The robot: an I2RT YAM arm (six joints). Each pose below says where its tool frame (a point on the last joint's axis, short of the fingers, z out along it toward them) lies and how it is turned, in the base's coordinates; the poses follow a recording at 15 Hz.
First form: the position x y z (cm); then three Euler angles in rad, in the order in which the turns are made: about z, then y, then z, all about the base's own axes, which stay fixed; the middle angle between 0 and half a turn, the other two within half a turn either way.
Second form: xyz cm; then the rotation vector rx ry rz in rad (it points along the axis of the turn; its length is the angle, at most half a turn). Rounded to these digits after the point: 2 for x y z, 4 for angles.
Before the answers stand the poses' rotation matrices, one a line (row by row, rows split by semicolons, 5 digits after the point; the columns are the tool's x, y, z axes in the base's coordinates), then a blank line. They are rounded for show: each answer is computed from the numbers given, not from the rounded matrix.
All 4 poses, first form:
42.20 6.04 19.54 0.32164 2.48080 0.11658
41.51 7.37 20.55 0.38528 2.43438 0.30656
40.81 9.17 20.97 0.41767 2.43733 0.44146
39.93 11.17 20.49 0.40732 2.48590 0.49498
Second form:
-0.78070 0.13754 0.60958; 0.22685 0.97131 0.07139; -0.58227 0.19402 -0.78951
-0.78502 -0.00729 0.61943; 0.14571 0.96970 0.19607; -0.60209 0.24418 -0.76018
-0.80311 -0.11104 0.58540; 0.06912 0.95848 0.27664; -0.59181 0.26264 -0.76209
-0.82861 -0.15984 0.53653; 0.00290 0.95714 0.28962; -0.55983 0.24154 -0.79263

42.20 6.04 19.54 0.2549 2.4772 0.1856
41.51 7.37 20.55 0.0968 2.4569 0.3077
40.81 9.17 20.97 -0.0294 2.4747 0.3787
39.93 11.17 20.49 -0.1107 2.5235 0.3746

